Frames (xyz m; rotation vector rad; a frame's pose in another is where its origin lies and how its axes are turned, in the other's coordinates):
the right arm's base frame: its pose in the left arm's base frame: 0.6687 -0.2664 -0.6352 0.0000 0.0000 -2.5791
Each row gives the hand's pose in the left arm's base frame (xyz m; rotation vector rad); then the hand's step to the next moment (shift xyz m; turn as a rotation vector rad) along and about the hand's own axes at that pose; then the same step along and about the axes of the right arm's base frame.
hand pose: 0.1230 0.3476 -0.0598 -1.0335 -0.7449 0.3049
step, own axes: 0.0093 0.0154 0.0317 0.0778 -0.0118 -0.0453
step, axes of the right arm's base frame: -0.0068 -0.0358 0.0000 -0.0765 0.0395 0.0288
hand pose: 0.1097 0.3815 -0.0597 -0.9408 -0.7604 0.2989
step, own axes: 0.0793 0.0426 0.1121 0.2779 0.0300 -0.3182
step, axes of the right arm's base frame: -0.0567 -0.1254 0.0415 -0.3422 0.2493 -0.0120
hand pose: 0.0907 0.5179 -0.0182 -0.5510 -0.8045 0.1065
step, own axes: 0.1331 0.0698 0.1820 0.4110 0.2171 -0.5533
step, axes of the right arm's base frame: -0.0702 -0.1645 0.1540 -0.6322 0.3155 -0.1516
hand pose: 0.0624 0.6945 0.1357 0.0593 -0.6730 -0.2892
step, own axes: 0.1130 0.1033 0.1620 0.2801 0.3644 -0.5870
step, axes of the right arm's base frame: -0.0463 -0.0575 0.2103 -0.6924 0.1444 -0.2356
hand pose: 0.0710 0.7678 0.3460 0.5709 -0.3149 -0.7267
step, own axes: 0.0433 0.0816 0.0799 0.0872 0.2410 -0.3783
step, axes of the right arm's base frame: -0.0259 0.0295 0.1157 -0.4297 0.0010 -0.1553
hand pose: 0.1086 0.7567 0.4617 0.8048 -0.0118 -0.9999
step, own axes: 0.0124 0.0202 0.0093 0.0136 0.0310 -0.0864
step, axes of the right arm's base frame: -0.0109 0.0177 0.0147 -0.0789 -0.0094 -0.0479
